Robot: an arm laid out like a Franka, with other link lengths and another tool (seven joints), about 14 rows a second.
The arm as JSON. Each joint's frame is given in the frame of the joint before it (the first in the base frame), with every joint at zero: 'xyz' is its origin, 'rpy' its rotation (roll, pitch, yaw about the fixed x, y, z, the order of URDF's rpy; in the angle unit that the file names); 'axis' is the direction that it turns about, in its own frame. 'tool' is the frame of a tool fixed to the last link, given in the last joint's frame.
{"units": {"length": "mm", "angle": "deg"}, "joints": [
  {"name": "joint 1", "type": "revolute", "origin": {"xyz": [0.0, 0.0, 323.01], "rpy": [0.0, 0.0, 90.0]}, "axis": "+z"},
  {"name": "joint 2", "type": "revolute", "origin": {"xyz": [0.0, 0.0, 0.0], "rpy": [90.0, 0.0, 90.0]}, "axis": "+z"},
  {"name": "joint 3", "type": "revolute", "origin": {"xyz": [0.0, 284.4, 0.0], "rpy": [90.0, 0.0, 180.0]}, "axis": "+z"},
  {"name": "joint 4", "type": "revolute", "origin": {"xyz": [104.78, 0.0, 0.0], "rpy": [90.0, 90.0, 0.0]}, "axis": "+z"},
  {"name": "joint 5", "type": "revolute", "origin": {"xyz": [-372.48, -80.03, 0.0], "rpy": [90.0, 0.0, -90.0]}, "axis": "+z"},
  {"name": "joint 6", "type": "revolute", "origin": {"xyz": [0.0, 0.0, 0.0], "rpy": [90.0, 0.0, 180.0]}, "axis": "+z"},
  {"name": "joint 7", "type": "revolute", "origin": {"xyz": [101.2, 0.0, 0.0], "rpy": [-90.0, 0.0, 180.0]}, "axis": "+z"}
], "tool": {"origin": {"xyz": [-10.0, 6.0, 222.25], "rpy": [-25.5, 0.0, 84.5]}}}
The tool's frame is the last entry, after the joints.
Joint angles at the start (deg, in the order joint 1, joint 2, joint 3, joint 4, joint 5, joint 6, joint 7):
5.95 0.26 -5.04 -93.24 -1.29 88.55 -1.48
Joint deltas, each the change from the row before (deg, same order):
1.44 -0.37 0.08 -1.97 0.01 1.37 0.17
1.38 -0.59 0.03 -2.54 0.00 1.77 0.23
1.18 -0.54 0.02 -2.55 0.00 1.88 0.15
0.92 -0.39 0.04 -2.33 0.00 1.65 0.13
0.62 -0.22 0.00 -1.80 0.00 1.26 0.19
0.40 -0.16 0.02 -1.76 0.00 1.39 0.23
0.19 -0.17 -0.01 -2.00 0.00 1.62 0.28
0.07 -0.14 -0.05 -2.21 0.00 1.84 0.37
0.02 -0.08 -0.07 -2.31 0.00 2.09 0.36
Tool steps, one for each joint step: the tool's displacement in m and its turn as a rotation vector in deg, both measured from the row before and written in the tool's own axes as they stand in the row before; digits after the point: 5 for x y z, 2 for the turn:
0.01540 -0.00319 0.00954 0.21 0.53 -1.28
0.01434 -0.00486 0.01098 0.16 0.47 -1.13
0.01225 -0.00522 0.01139 0.11 0.42 -1.01
0.00990 -0.00582 0.01129 0.28 0.35 -0.80
0.00646 -0.00512 0.00941 0.31 0.19 -0.42
0.00444 -0.00487 0.00959 0.20 0.09 -0.21
0.00216 -0.00598 0.01082 0.21 -0.01 0.06
0.00067 -0.00708 0.01219 0.23 -0.09 0.29
0.00001 -0.00738 0.01313 0.14 -0.12 0.34

